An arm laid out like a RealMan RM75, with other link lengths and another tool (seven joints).
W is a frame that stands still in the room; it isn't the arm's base.
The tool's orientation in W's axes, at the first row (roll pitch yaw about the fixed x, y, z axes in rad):
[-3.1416 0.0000 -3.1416]
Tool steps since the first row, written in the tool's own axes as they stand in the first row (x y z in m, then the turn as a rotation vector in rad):
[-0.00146 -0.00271 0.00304 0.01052 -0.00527 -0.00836]
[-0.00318 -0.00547 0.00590 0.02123 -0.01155 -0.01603]
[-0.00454 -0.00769 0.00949 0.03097 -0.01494 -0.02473]
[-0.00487 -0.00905 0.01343 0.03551 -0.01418 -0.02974]
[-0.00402 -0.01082 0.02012 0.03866 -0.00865 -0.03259]
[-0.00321 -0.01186 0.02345 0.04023 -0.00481 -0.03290]
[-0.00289 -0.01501 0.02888 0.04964 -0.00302 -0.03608]
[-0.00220 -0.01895 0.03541 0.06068 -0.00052 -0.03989]
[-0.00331 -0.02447 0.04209 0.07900 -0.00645 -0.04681]
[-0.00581 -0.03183 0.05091 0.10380 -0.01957 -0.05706]
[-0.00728 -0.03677 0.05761 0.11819 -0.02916 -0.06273]
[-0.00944 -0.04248 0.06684 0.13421 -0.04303 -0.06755]
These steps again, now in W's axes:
[0.00146 -0.00271 -0.00304 -0.01052 -0.00527 0.00836]
[0.00318 -0.00547 -0.00590 -0.02123 -0.01155 0.01603]
[0.00454 -0.00769 -0.00949 -0.03097 -0.01494 0.02473]
[0.00487 -0.00905 -0.01343 -0.03551 -0.01418 0.02974]
[0.00402 -0.01082 -0.02012 -0.03866 -0.00865 0.03259]
[0.00321 -0.01186 -0.02345 -0.04023 -0.00481 0.03290]
[0.00289 -0.01501 -0.02888 -0.04964 -0.00302 0.03608]
[0.00220 -0.01895 -0.03541 -0.06068 -0.00052 0.03989]
[0.00331 -0.02447 -0.04209 -0.07900 -0.00645 0.04681]
[0.00581 -0.03183 -0.05091 -0.10380 -0.01957 0.05706]
[0.00728 -0.03677 -0.05761 -0.11819 -0.02916 0.06273]
[0.00944 -0.04248 -0.06684 -0.13421 -0.04303 0.06755]

